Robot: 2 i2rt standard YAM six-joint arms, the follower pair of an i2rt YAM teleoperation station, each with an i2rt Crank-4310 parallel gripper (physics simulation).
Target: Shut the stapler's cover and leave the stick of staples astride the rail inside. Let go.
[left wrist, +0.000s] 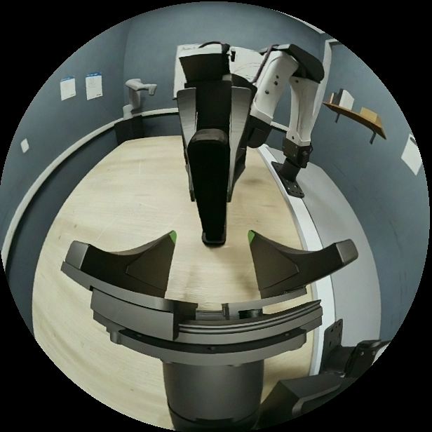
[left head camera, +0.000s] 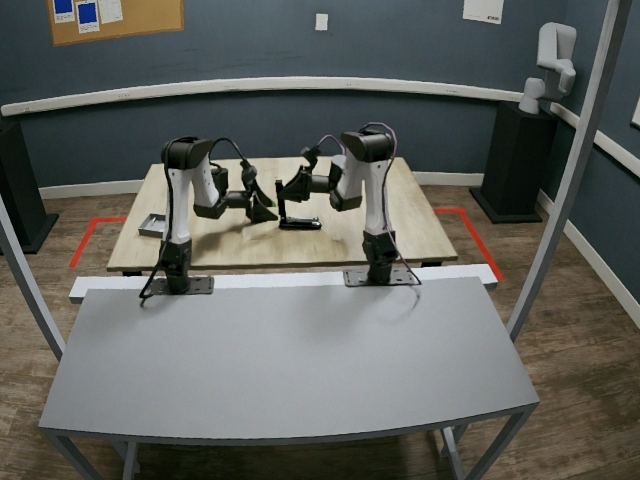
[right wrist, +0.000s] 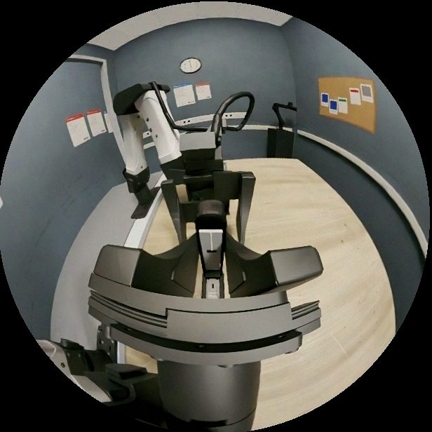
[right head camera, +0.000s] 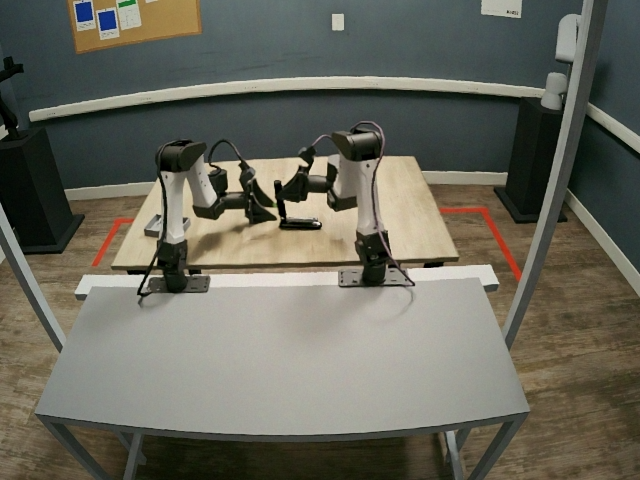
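The black stapler stands on the table with its cover (left head camera: 281, 205) (right head camera: 281, 206) (left wrist: 210, 187) (right wrist: 210, 207) raised nearly upright at the base's left end. Its base (left head camera: 299, 226) (right head camera: 299, 226) lies flat, with a light metal strip along it. My right gripper (left head camera: 281, 195) (right head camera: 280, 195) (right wrist: 211, 232) is shut on the upper part of the cover, one finger each side. My left gripper (left head camera: 276, 212) (right head camera: 275, 212) (left wrist: 211, 231) is open and empty, close to the cover's back, at lower height. The stick of staples cannot be made out for certain.
A grey tray (left head camera: 146, 232) (right head camera: 150, 231) stands at the left of the wooden table (left head camera: 232, 253) (right head camera: 232, 253), partly behind the left arm; a small light item shows in it in the left head view. The two grippers face each other closely across the cover.
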